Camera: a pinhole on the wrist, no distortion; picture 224 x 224 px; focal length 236.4 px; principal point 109.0 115.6 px. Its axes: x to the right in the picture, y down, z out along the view. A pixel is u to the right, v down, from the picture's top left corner.
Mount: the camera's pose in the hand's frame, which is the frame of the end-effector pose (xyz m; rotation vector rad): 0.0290 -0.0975 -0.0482 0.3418 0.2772 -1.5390
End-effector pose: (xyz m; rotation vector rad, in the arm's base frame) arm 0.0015 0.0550 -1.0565 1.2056 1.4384 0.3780
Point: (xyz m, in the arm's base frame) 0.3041 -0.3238 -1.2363
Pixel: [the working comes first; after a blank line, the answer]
In the camera's frame: -0.1379 -0.1616 0.5064

44.6 40.1
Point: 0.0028 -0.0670 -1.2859
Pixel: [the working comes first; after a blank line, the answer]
In the camera's frame: 0.0613 0.0022 0.2020

180.8 118.2
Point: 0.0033 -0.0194 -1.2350
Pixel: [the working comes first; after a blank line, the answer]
In the camera's frame: 0.0184 0.0124 0.1481

138.4 135.4
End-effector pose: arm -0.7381 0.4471 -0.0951 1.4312 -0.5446 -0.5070
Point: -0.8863 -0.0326 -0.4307
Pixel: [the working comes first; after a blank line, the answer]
In the camera's frame: 0.0658 0.1607 0.5548

137.0 184.1
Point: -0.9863 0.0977 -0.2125
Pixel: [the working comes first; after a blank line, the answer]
In the camera's frame: -0.1370 0.0108 0.4499

37.0 121.3
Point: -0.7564 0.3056 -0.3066
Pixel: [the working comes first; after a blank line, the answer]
In the camera's frame: 0.0550 0.0419 0.1909

177.2 167.5
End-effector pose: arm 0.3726 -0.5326 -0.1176 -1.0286 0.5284 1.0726
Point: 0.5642 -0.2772 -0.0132
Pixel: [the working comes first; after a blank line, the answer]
In the camera's frame: -0.0290 0.1001 0.3086

86.8 192.3
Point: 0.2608 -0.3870 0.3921
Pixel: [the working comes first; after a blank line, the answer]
In the camera's frame: -0.1678 -0.3893 0.4064

outside the picture
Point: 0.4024 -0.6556 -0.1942
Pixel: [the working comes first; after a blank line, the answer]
In the camera's frame: -0.0453 -0.0172 -0.1251

behind the camera
